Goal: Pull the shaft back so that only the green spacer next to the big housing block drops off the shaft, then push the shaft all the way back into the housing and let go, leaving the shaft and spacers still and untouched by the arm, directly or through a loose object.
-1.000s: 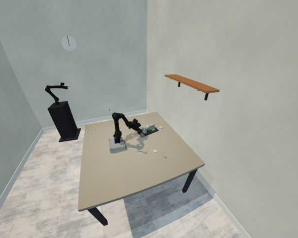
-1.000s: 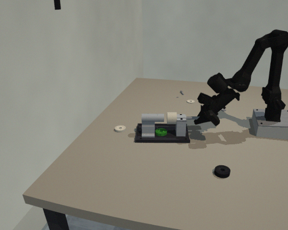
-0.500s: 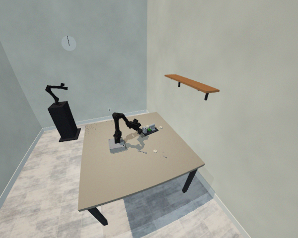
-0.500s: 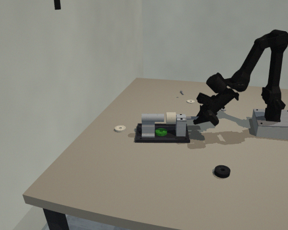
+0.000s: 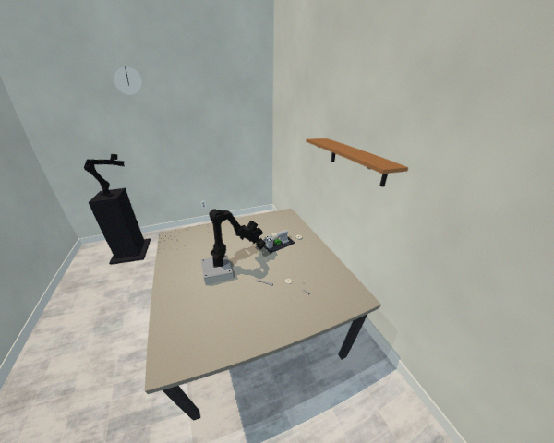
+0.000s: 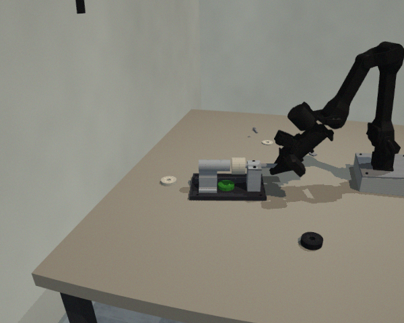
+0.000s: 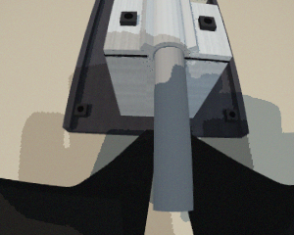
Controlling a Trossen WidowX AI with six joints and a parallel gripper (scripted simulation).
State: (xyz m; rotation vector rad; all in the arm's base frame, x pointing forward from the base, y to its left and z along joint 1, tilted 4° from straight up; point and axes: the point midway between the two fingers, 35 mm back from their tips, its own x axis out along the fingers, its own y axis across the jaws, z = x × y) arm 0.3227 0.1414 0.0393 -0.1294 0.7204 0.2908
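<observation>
The grey shaft is 7 cm ahead of my hand and 2 cm to the left of it. Round my hand: green spacer (15 cm ahead, 7 cm below, 5 cm to the left); then black ring (25 cm to the left, 13 cm behind, 7 cm below); then wrench (33 cm to the right, 8 cm below, 5 cm behind).
</observation>
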